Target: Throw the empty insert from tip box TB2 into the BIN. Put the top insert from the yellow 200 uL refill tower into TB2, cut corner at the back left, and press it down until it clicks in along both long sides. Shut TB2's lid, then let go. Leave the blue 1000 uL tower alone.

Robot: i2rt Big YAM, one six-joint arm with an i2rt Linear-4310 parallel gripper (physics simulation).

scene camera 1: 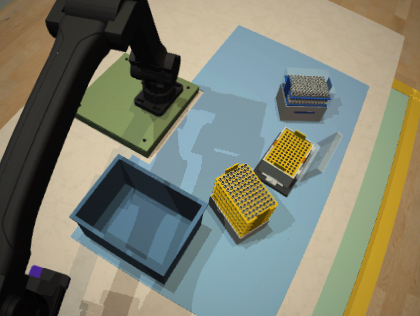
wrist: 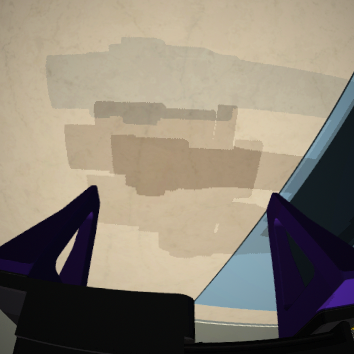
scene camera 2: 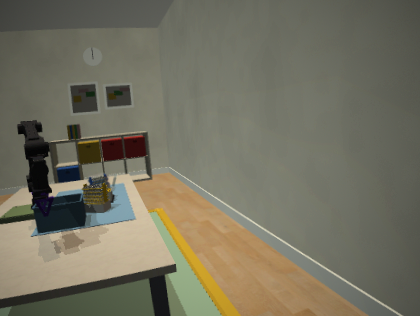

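My gripper (scene camera 2: 45, 205) (wrist: 184, 197) is open and empty beside the BIN, above the table's near side; its fingertips are hidden in scene camera 1. The dark blue BIN (scene camera 1: 186, 241) (scene camera 2: 62, 216) (wrist: 335, 165) looks empty inside. TB2 (scene camera 1: 276, 174) stands right of the BIN with the empty yellow insert (scene camera 1: 288, 152) seated in it. Its clear lid (scene camera 1: 328, 153) stands open on the right. The yellow 200 uL tower (scene camera 1: 245, 197) (scene camera 2: 96, 195), a stack of tip-filled inserts on a grey base, stands between the BIN and TB2.
The blue 1000 uL tower (scene camera 1: 304, 102) (scene camera 2: 98, 180) stands behind TB2, under a clear cover. The arm's base is on a green plate (scene camera 1: 112, 112) behind the BIN. A blue mat (scene camera 1: 225, 65) (wrist: 240, 287) lies under the boxes and the BIN.
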